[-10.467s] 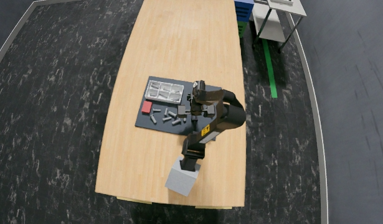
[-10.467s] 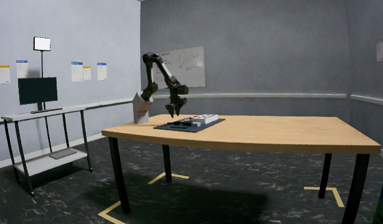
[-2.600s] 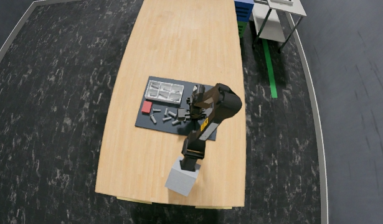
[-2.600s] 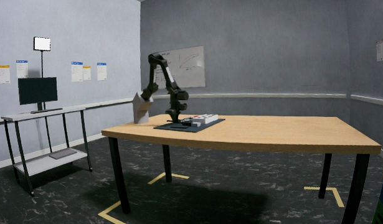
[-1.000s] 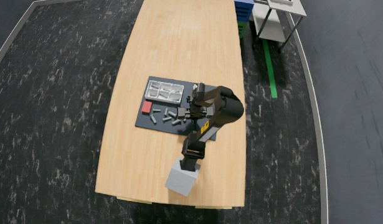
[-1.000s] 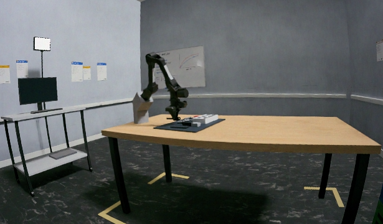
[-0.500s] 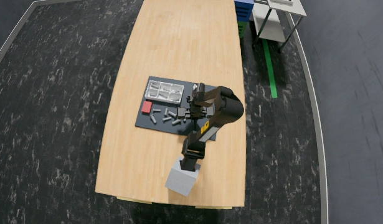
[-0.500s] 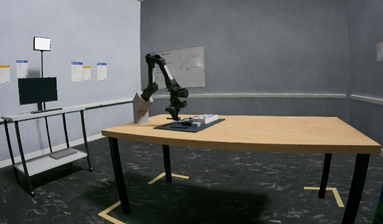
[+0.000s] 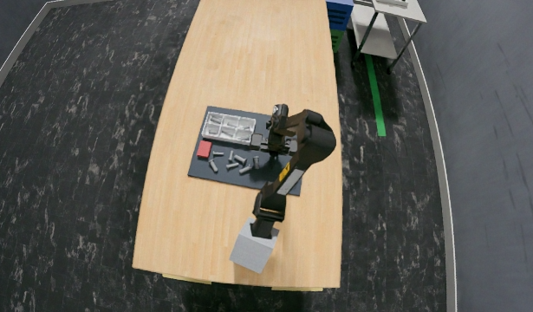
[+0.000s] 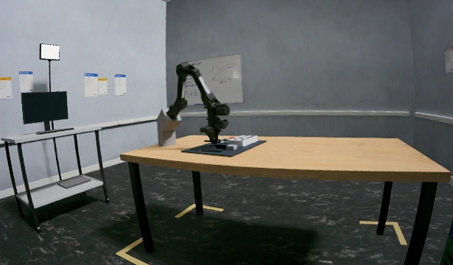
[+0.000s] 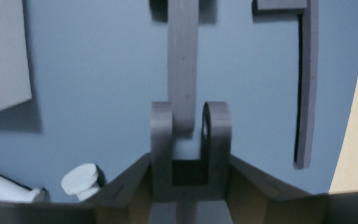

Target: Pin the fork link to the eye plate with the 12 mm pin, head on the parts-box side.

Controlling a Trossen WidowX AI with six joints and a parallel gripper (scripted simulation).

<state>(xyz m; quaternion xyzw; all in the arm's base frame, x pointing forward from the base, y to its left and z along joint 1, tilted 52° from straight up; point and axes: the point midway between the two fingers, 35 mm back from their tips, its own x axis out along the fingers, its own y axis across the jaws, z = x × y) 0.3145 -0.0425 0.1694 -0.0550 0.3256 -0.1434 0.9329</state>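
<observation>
My gripper is now 3 cm short of the eye plate, 1 cm to the left of it and 6 cm above it. From my hand the other things lie so: long dark bar (3 cm ahead, 9 cm to the right, 6 cm below); pin (2 cm behind, 7 cm to the left, 6 cm below); dark mat (5 cm ahead, 9 cm to the left, 7 cm below).
</observation>
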